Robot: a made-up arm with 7 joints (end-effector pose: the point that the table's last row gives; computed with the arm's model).
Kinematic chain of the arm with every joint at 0, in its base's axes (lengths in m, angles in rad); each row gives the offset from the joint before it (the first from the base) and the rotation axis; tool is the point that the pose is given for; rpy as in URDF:
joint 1: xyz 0 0 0.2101 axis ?
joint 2: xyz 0 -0.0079 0.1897 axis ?
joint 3: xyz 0 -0.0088 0.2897 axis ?
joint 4: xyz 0 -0.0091 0.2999 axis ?
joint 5: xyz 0 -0.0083 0.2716 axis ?
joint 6: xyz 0 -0.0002 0.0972 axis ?
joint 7: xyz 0 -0.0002 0.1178 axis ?
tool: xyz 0 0 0 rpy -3.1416 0 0
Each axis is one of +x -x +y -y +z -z.
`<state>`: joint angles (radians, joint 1 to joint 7).
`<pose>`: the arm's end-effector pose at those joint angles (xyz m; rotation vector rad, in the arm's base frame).
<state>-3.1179 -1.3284 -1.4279 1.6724 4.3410 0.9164 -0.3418</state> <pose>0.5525 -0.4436 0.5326 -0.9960 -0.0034 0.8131</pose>
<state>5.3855 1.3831 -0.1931 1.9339 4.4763 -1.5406 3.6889</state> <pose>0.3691 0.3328 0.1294 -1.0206 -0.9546 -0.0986</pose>
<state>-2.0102 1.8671 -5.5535 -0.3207 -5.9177 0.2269 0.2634</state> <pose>-0.4884 0.9236 0.2008 1.3307 0.4703 0.1852</pose>
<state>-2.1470 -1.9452 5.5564 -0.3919 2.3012 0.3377 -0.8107</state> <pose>0.6527 -0.6572 -0.0902 -0.3247 -0.9614 0.0924</pose>
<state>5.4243 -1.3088 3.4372 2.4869 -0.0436 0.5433 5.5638</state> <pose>-0.2021 -0.1316 0.2311 0.9823 -0.6837 -0.1616</pose>
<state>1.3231 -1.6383 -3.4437 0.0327 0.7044 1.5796 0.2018</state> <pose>-0.1898 0.9253 0.2109 0.2298 -0.3708 -1.0768</pose>
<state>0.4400 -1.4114 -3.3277 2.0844 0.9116 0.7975 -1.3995</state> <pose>-0.3437 0.1597 0.0790 0.4997 -0.8026 -0.6456</pose>
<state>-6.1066 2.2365 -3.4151 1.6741 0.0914 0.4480 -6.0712</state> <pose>0.6354 -0.2366 0.4557 -0.9233 -2.8554 -0.2678</pose>
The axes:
joint 1: -z
joint 2: +y
joint 3: -z
joint 4: +y
joint 5: -z
joint 6: +y
joint 7: -z

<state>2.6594 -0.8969 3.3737 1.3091 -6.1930 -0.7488 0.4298</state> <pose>0.8089 0.3218 0.5727 1.9141 -0.2562 -1.4705</pose>
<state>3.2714 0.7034 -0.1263 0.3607 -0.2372 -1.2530 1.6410</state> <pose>-0.6743 0.1437 1.1379 2.1486 2.1173 -0.5310</pose>
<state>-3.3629 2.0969 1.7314 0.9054 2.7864 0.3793 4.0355</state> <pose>-0.8954 0.1654 0.0153 1.5765 0.2376 1.8349</pose>
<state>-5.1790 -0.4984 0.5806 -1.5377 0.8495 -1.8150 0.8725</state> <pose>-0.0075 0.5223 0.7420 -1.5530 0.2864 1.9725</pose>
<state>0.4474 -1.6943 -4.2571 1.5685 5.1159 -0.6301 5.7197</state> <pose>-0.6937 -0.1081 0.0487 -0.5955 -0.3020 -2.2799</pose>
